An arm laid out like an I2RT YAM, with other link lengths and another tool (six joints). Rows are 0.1 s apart.
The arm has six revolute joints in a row. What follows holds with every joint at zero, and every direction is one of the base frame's. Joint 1 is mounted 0.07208 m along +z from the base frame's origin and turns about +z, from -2.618 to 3.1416 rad. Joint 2 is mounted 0.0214 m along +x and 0.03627 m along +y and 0.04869 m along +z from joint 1 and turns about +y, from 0 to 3.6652 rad. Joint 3 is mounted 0.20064 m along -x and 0.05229 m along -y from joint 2 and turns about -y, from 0 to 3.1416 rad. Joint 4 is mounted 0.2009 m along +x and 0.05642 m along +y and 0.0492 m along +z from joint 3 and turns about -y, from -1.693 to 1.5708 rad. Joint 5 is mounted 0.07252 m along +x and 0.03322 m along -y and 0.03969 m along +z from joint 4 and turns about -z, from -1.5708 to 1.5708 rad. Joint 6 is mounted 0.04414 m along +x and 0.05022 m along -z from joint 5 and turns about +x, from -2.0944 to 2.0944 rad. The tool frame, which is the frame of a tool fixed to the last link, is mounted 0.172 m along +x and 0.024 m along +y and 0.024 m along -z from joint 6; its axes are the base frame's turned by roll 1.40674, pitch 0.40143 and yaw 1.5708 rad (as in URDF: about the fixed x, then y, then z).
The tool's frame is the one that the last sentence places.
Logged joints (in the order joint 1, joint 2, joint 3, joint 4, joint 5, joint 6), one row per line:
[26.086, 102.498, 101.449, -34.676, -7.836, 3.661]
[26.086, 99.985, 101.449, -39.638, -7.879, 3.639]
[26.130, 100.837, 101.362, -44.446, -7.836, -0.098]
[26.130, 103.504, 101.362, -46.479, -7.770, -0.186]
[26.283, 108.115, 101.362, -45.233, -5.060, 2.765]
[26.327, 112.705, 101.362, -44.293, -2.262, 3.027]
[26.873, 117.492, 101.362, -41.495, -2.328, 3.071]
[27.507, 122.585, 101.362, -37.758, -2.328, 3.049]
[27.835, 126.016, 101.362, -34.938, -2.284, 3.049]
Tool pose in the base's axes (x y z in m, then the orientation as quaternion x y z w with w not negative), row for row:
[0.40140, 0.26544, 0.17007, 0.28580, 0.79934, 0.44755, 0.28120]
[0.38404, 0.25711, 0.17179, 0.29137, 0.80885, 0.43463, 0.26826]
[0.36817, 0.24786, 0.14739, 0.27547, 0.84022, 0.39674, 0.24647]
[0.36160, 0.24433, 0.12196, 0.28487, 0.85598, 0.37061, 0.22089]
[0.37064, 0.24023, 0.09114, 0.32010, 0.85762, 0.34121, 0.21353]
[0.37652, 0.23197, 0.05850, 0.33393, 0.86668, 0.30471, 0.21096]
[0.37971, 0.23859, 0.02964, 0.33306, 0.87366, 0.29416, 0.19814]
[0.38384, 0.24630, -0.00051, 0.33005, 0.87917, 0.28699, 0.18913]
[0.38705, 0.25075, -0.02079, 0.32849, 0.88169, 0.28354, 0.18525]
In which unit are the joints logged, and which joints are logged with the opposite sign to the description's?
The joints are logged in degrees. Opposite sign: none.
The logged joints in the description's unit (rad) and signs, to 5 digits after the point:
[0.45529, 1.78893, 1.77062, -0.60521, -0.13676, 0.06390]
[0.45529, 1.74507, 1.77062, -0.69181, -0.13751, 0.06351]
[0.45605, 1.75994, 1.76910, -0.77573, -0.13676, -0.00171]
[0.45605, 1.80649, 1.76910, -0.81121, -0.13561, -0.00325]
[0.45872, 1.88696, 1.76910, -0.78946, -0.08831, 0.04826]
[0.45949, 1.96707, 1.76910, -0.77306, -0.03948, 0.05283]
[0.46902, 2.05062, 1.76910, -0.72422, -0.04063, 0.05360]
[0.48009, 2.13951, 1.76910, -0.65900, -0.04063, 0.05322]
[0.48581, 2.19939, 1.76910, -0.60978, -0.03986, 0.05322]

